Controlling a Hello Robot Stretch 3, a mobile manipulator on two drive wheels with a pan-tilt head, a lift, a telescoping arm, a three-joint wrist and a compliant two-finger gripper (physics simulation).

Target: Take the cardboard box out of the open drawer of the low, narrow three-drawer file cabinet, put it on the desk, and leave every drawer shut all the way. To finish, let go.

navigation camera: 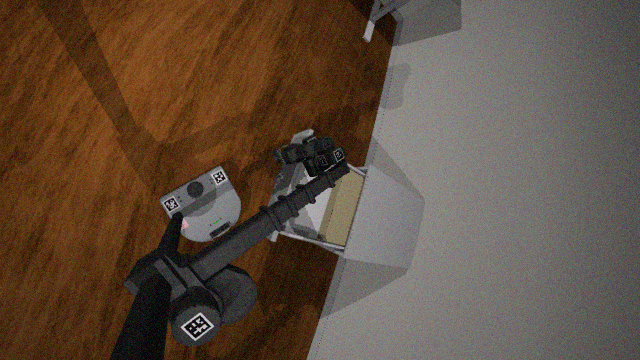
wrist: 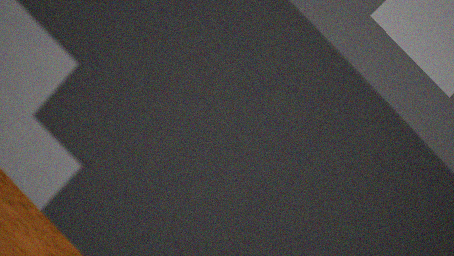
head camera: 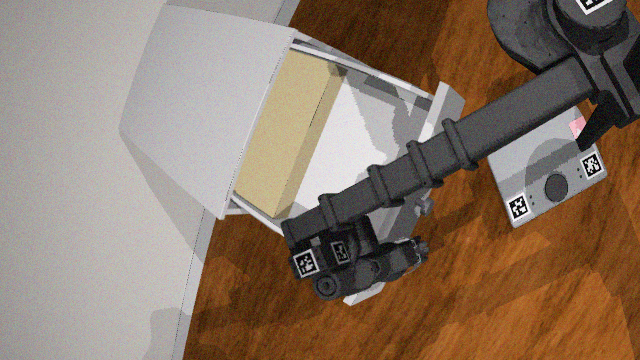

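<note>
The tan cardboard box (head camera: 282, 130) (navigation camera: 342, 207) lies in the open drawer (head camera: 442, 107) (navigation camera: 274, 235), at its cabinet end. The low white-grey file cabinet (head camera: 210, 95) (navigation camera: 387, 215) stands against the wall. My gripper (head camera: 421, 248) (navigation camera: 278, 154) is at the near end of the drawer front in the head view, apart from the box. Its small fingers look together and hold nothing that I can see. My arm crosses over the drawer. In the wrist view the fingers do not show; a close, shaded grey surface (wrist: 225, 125) fills most of it. The desk top is not recognisable.
My grey base (head camera: 575, 185) (navigation camera: 225, 200) stands on the wooden floor (head camera: 500, 300) (navigation camera: 75, 175) (wrist: 20, 225), on the drawer front's side. A drawer knob (head camera: 424, 206) shows below the arm. In the navigation view, a thin leg with a light foot (navigation camera: 369, 31) stands near the wall.
</note>
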